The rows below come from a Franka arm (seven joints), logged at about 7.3 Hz.
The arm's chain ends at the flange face. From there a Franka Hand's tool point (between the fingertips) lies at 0.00 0.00 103.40 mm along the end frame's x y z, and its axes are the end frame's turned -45 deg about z.
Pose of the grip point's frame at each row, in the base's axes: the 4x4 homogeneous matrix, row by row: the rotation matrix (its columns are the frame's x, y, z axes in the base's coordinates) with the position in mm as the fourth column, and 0 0 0 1 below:
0.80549 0.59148 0.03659 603.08; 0.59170 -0.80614 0.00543 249.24; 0.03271 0.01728 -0.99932 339.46; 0 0 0 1
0.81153 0.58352 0.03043 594.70; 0.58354 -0.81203 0.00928 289.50; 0.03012 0.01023 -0.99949 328.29; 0 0 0 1
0.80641 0.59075 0.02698 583.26; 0.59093 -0.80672 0.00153 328.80; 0.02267 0.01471 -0.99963 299.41; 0 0 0 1
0.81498 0.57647 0.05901 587.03; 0.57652 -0.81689 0.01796 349.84; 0.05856 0.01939 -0.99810 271.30; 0 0 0 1
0.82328 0.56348 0.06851 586.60; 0.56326 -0.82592 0.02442 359.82; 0.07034 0.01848 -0.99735 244.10; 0 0 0 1
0.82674 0.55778 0.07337 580.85; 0.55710 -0.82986 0.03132 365.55; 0.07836 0.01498 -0.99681 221.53; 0 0 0 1
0.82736 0.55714 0.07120 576.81; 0.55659 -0.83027 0.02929 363.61; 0.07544 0.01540 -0.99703 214.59; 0 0 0 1
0.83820 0.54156 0.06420 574.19; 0.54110 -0.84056 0.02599 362.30; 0.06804 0.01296 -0.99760 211.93; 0 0 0 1
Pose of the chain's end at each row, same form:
0.98781 -0.15133 0.03659 599.30; -0.15163 -0.98842 0.00543 248.68; 0.03535 -0.01091 -0.99932 442.79; 0 0 0 1
0.98645 -0.16123 0.03043 591.55; -0.16157 -0.98682 0.00928 288.54; 0.02853 -0.01406 -0.99949 431.64; 0 0 0 1
0.98794 -0.15249 0.02698 580.47; -0.15259 -0.98829 0.00153 328.64; 0.02643 -0.00563 -0.99963 402.77; 0 0 0 1
0.98390 -0.16865 0.05901 580.93; -0.16997 -0.98529 0.01796 347.98; 0.05512 -0.02770 -0.99810 374.50; 0 0 0 1
0.98059 -0.18371 0.06851 579.52; -0.18573 -0.98230 0.02442 357.29; 0.06281 -0.03667 -0.99735 347.23; 0 0 0 1
0.97900 -0.19018 0.07337 573.26; -0.19287 -0.98073 0.03132 362.31; 0.06600 -0.04482 -0.99681 324.60; 0 0 0 1
0.97899 -0.19107 0.07120 569.45; -0.19352 -0.98066 0.02929 360.58; 0.06423 -0.04245 -0.99703 317.68; 0 0 0 1
0.97564 -0.20976 0.06420 567.55; -0.21175 -0.97698 0.02599 359.61; 0.05728 -0.03895 -0.99760 315.08; 0 0 0 1

